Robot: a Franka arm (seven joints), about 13 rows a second.
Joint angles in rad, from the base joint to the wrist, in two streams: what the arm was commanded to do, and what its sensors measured. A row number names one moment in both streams.
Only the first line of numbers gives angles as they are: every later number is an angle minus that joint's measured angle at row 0.
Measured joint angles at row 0:
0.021 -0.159 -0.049 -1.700 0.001 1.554 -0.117
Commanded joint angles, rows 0 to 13:
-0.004 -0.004 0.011 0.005 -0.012 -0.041 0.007
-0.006 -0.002 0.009 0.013 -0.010 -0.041 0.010
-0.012 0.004 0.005 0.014 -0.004 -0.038 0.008
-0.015 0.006 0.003 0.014 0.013 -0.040 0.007
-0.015 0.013 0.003 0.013 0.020 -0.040 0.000
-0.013 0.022 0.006 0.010 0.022 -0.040 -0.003
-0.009 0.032 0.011 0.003 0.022 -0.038 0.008
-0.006 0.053 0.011 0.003 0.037 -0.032 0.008
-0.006 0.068 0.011 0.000 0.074 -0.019 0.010
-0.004 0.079 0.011 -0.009 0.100 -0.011 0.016
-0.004 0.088 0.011 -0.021 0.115 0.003 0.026
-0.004 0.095 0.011 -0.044 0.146 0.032 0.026
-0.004 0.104 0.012 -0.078 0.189 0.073 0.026
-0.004 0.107 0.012 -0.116 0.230 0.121 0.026
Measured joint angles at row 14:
0.001 0.110 0.007 -0.053 0.168 0.057 0.011
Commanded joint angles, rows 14 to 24:
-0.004 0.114 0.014 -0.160 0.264 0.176 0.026
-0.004 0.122 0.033 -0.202 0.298 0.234 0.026
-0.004 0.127 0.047 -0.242 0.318 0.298 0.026
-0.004 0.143 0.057 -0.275 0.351 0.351 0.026
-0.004 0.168 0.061 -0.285 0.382 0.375 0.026
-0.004 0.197 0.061 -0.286 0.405 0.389 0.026
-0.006 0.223 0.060 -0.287 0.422 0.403 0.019
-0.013 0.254 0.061 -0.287 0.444 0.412 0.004
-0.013 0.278 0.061 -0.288 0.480 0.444 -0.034
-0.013 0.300 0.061 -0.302 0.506 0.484 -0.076
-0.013 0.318 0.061 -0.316 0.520 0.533 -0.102
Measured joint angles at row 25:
-0.001 0.290 0.055 -0.292 0.469 0.468 -0.038
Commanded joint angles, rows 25 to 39:
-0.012 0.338 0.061 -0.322 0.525 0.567 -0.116
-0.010 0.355 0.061 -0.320 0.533 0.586 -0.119
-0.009 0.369 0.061 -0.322 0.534 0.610 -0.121
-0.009 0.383 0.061 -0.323 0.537 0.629 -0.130
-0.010 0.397 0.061 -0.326 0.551 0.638 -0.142
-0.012 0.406 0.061 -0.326 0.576 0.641 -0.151
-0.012 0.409 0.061 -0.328 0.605 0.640 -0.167
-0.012 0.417 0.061 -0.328 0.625 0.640 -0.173
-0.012 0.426 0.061 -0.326 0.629 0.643 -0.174
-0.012 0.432 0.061 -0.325 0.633 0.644 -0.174
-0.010 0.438 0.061 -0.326 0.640 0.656 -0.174
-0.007 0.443 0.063 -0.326 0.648 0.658 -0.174
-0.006 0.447 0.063 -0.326 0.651 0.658 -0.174
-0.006 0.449 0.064 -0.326 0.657 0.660 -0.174
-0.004 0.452 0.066 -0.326 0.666 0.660 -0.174
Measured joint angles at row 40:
0.000 0.450 0.056 -0.315 0.620 0.636 -0.137
